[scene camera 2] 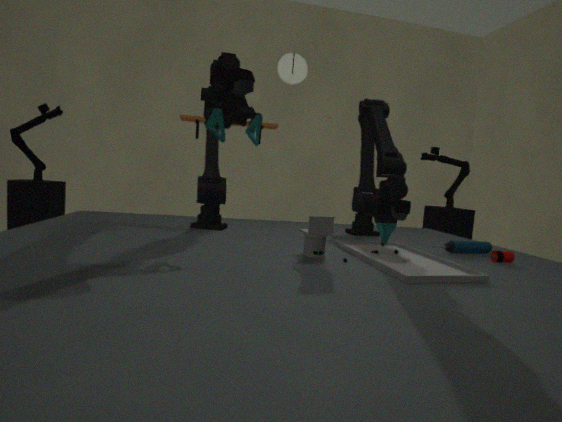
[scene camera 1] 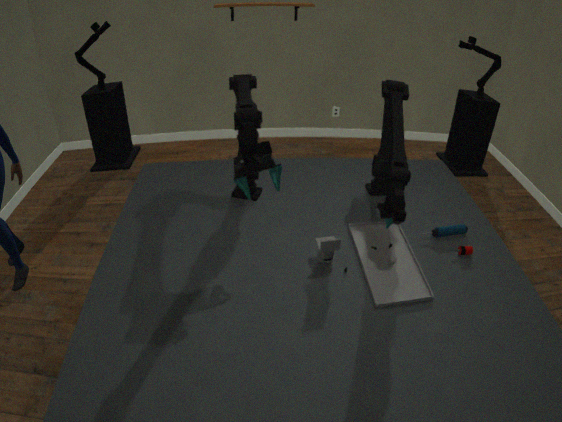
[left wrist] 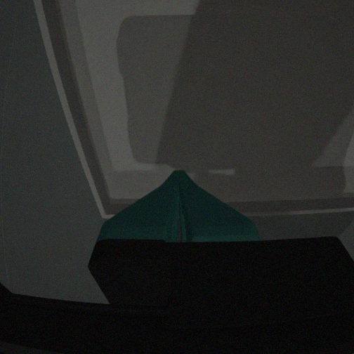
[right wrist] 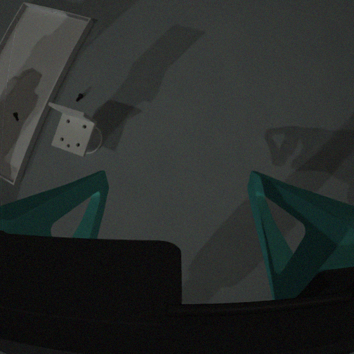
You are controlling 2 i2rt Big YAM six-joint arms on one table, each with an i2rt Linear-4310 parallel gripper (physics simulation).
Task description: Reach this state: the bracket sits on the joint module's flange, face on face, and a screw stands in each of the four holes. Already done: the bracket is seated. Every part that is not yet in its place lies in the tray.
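Pixels of known places: left gripper, fingertip midpoint: (scene camera 2: 384, 244) (scene camera 1: 387, 227); right gripper, fingertip midpoint: (scene camera 2: 241, 143) (scene camera 1: 264, 195); left arm's base, origin of the base link: (scene camera 2: 362, 234) (scene camera 1: 379, 190); right arm's base, origin of the base link: (scene camera 2: 209, 227).
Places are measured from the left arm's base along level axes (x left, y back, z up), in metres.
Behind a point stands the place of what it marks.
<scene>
The white bracket (scene camera 1: 327, 244) {z 0.094, x -0.361, y -0.442 m} sits on the joint module in the middle of the mat; it also shows in the right wrist view (right wrist: 71, 135), its holes as dark dots. The grey tray (scene camera 1: 389, 263) {z 0.004, x -0.121, y -0.478 m} lies just right of it, with two small dark screws (scene camera 1: 382, 246) {z 0.004, x -0.119, y -0.384 m} inside. One screw (scene camera 1: 345, 270) {z 0.005, x -0.296, y -0.488 m} lies on the mat between module and tray. My left gripper (scene camera 1: 389, 222) {z 0.013, x -0.066, y -0.285 m} (left wrist: 180, 173) is shut, tips down at the tray's far end; I see nothing between the fingers. My right gripper (scene camera 1: 261, 182) (scene camera 2: 235, 129) is open and empty, raised high at the far left.
A blue cylinder (scene camera 1: 449, 230) {z 0.035, x 0.199, y -0.366 m} and a small red object (scene camera 1: 464, 249) {z 0.031, x 0.215, y -0.483 m} lie on the mat right of the tray. Black pedestals with small arms stand at the room's far corners. A person (scene camera 1: 8, 218) stands at the left edge.
</scene>
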